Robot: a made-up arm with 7 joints.
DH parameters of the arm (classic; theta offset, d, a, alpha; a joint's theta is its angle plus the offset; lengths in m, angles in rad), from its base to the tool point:
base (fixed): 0 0 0 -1.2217
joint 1: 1.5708 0 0 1.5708
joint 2: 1.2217 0 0 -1.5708
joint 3: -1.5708 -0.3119 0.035 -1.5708
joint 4: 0 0 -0.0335 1.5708
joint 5: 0 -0.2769 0 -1.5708
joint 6: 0 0 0 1.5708
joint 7: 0 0 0 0
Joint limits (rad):
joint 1: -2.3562..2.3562
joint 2: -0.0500..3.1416
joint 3: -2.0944..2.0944
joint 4: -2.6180..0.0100
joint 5: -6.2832..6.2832
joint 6: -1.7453..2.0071
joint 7: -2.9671..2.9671
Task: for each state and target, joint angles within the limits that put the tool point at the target. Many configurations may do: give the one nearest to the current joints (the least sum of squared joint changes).
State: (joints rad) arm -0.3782 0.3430 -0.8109 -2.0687 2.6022 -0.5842 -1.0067
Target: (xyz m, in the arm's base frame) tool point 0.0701 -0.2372 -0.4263
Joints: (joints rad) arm 0.0591 0.1258 -1.2734 -1.4127 2.6022 -0.5842 -1.0067
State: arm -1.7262 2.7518 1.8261 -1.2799 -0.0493 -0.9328 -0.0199
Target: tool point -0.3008 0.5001 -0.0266
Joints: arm -1.9819 2.3222 1.9594 -0.5734 -0.0493 -0.9328 -0.0199
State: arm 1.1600 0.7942 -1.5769 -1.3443 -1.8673 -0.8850 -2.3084
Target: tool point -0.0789 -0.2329 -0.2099
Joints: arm 0.9582 0.2148 -1.3849 -2.2254 -1.8673 -0.8850 -2.3084
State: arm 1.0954 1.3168 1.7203 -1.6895 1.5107 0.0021 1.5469
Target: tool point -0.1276 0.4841 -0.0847
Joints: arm 0.8217 0.7761 1.2511 -1.3187 1.5107 0.0021 1.5469
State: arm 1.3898 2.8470 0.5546 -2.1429 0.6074 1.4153 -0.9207
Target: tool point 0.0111 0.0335 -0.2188
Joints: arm 2.0746 3.0977 0.4264 -2.6160 0.6074 1.4153 -0.9207
